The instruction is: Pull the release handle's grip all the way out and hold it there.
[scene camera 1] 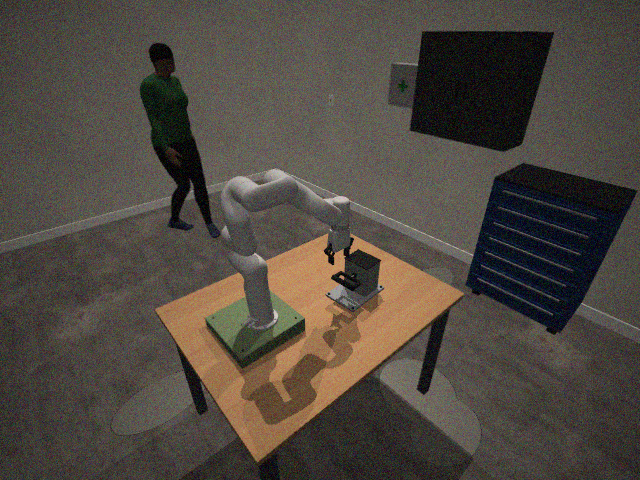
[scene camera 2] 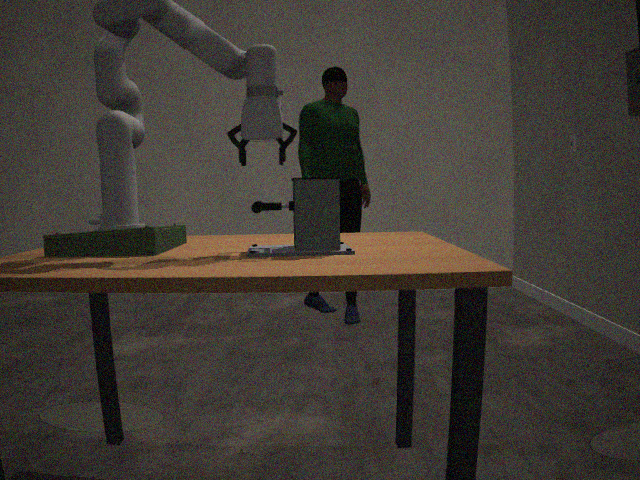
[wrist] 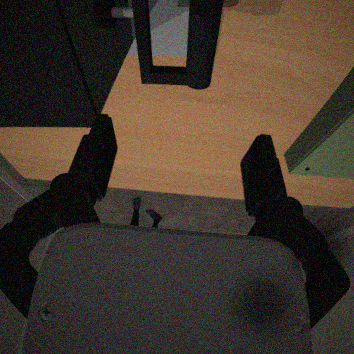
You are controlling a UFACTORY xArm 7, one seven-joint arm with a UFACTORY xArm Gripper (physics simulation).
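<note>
The release handle's black loop-shaped grip [scene camera 1: 343, 282] [scene camera 2: 256, 207] [wrist: 201, 45] sticks out level from the side of a grey box-shaped housing [scene camera 1: 369, 279] [scene camera 2: 316, 214] [wrist: 40, 75]. A short piece of light rod [scene camera 2: 285, 206] [wrist: 121, 12] shows between them. The housing stands on a pale metal plate [scene camera 1: 338, 297] [scene camera 2: 273, 251]. My gripper [scene camera 1: 339, 258] [scene camera 2: 262, 163] [wrist: 182, 138] is open and empty, pointing down. In the second scene view it hangs above the grip, apart from it. In the wrist view the grip lies beyond the fingertips, at the top, between their left-right positions.
The wooden table [scene camera 1: 408, 310] [scene camera 2: 413, 258] [wrist: 225, 115] carries the arm's green base block [scene camera 1: 227, 335] [scene camera 2: 103, 242] [wrist: 325, 155]. The housing's top rises close to one finger's side. A person [scene camera 1: 168, 113] [scene camera 2: 330, 139] stands beyond the table. A blue drawer cabinet [scene camera 1: 537, 248] stands off to the right.
</note>
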